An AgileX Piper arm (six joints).
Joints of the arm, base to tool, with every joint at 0 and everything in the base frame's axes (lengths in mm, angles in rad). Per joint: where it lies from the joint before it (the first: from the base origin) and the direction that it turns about. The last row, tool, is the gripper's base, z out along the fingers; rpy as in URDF.
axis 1: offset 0 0 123 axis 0 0 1
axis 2: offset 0 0 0 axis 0 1 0
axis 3: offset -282.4 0 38.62 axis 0 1 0
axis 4: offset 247.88 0 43.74 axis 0.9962 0 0.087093
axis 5: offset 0 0 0 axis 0 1 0
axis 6: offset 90.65 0 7.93 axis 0.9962 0 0.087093
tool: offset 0 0 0 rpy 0 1.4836 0
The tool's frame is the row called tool.
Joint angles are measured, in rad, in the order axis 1, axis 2, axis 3, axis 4, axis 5, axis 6. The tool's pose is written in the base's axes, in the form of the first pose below.
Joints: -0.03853, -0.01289, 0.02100, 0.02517, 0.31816, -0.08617
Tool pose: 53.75, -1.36, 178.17, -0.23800, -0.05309, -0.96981, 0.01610, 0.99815, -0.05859
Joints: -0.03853, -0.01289, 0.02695, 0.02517, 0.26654, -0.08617
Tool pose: 54.88, -1.51, 180.75, -0.19359, -0.05443, -0.97957, 0.02008, 0.99803, -0.05943
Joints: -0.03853, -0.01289, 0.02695, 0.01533, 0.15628, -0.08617
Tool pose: 56.24, -1.95, 190.68, -0.08532, -0.06773, -0.99405, 0.03017, 0.99705, -0.07052
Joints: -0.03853, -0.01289, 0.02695, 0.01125, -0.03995, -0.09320
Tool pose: 55.97, -2.20, 208.50, 0.10919, -0.08614, -0.99028, 0.04807, 0.99553, -0.08129
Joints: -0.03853, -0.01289, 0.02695, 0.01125, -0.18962, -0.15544
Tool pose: 53.42, -2.25, 221.87, 0.25100, -0.15367, -0.95571, 0.07749, 0.98734, -0.13841
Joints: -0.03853, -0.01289, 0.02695, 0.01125, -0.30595, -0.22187
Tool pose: 50.08, -2.24, 231.91, 0.35284, -0.22333, -0.90864, 0.11824, 0.97395, -0.19347
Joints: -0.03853, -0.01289, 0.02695, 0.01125, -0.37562, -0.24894
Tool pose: 47.53, -2.21, 237.71, 0.41126, -0.25225, -0.87592, 0.14344, 0.96688, -0.21109
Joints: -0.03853, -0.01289, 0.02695, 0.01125, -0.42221, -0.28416
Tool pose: 45.60, -2.18, 241.48, 0.44574, -0.28787, -0.84761, 0.16946, 0.95690, -0.23587
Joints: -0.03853, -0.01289, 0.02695, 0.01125, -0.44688, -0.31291
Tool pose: 44.51, -2.16, 243.45, 0.46118, -0.31616, -0.82907, 0.18883, 0.94793, -0.25644
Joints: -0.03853, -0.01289, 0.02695, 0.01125, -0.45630, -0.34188
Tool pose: 44.08, -2.15, 244.19, 0.46319, -0.34382, -0.81685, 0.20484, 0.93826, -0.27877
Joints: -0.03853, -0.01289, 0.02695, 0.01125, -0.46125, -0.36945
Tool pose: 43.85, -2.15, 244.58, 0.46134, -0.36973, -0.80651, 0.21907, 0.92836, -0.30027
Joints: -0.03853, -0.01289, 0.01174, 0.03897, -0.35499, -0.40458
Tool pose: 47.07, -3.05, 241.02, 0.38147, -0.37472, -0.84502, 0.20148, 0.92588, -0.31962
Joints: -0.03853, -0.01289, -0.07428, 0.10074, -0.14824, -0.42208
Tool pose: 46.48, -3.14, 251.92, 0.28314, -0.32799, -0.90125, 0.15005, 0.94328, -0.29615
